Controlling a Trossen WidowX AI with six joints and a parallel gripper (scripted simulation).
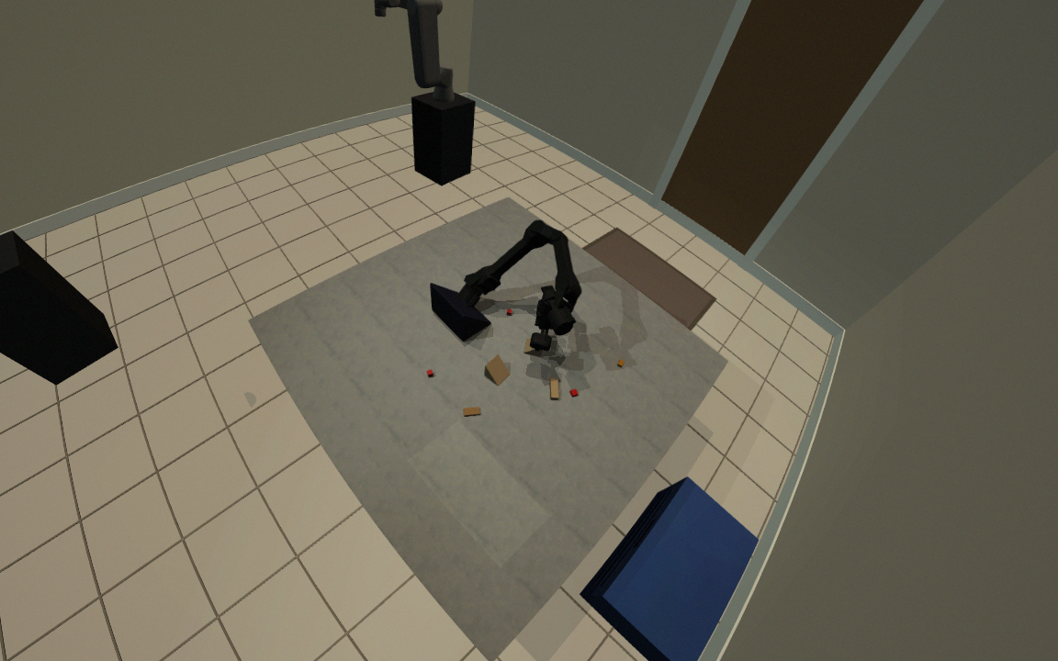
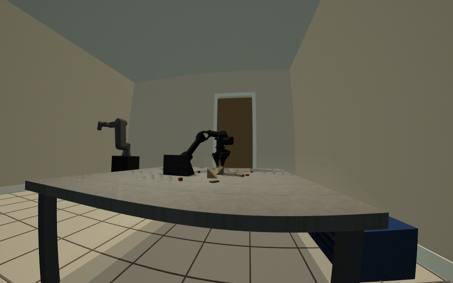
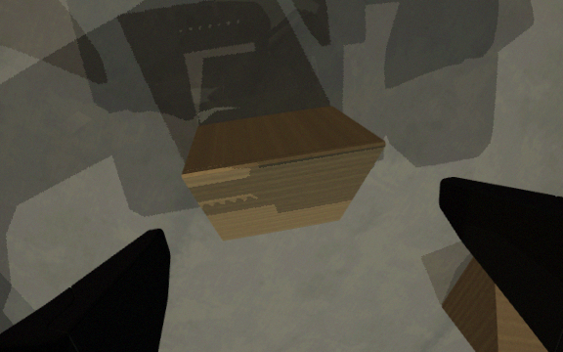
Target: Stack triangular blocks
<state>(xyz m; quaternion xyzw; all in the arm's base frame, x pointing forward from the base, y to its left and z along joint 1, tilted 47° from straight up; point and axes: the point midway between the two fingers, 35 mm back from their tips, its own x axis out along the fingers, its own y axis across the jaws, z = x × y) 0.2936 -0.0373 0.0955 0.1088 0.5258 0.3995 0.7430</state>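
Right now my gripper tip is 1 cm to the right of the wooden triangular block and 5 cm above it. Also, from my gripper tip: orange piece (26 cm ahead, 16 cm to the left, 6 cm below).
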